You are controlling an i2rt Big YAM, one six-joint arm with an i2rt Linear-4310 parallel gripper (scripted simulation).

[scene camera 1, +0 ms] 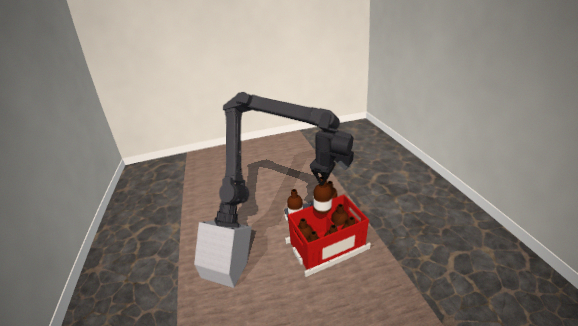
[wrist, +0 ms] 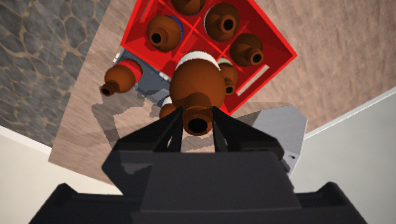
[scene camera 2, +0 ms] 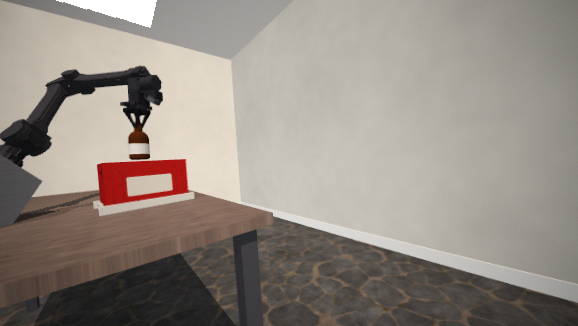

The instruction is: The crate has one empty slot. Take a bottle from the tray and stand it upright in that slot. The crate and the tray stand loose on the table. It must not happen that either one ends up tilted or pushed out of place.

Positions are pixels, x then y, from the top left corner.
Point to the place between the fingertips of the gripper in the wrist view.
At 197, 111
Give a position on a bottle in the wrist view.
214, 24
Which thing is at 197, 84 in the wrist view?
A bottle.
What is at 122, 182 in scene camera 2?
A crate.
